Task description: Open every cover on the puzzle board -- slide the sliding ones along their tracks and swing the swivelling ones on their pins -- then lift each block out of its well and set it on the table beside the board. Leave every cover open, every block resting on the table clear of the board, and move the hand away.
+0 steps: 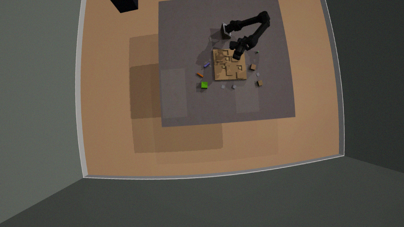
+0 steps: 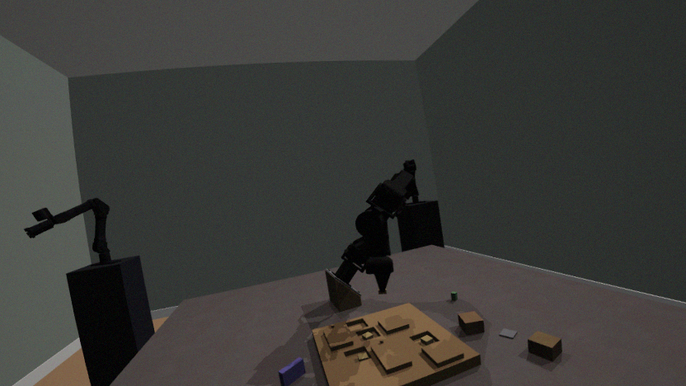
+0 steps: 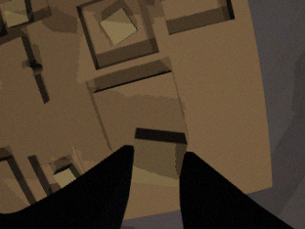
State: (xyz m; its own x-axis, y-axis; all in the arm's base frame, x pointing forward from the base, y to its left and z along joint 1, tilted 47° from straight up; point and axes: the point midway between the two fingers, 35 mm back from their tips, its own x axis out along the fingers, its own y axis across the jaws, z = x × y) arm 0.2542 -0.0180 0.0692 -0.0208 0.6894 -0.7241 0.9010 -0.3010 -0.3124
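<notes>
My gripper tip is now 25 cm to the right of the tiny green piece, 10 cm above it and 4 cm past it. From my gripper tip the other things lie so: orange stick: 33 cm to the right, 14 cm ahead, 10 cm below; then green cube: 30 cm to the right, 24 cm ahead, 9 cm below; then purple piece: 26 cm to the right, 10 cm below, 5 cm ahead.
</notes>
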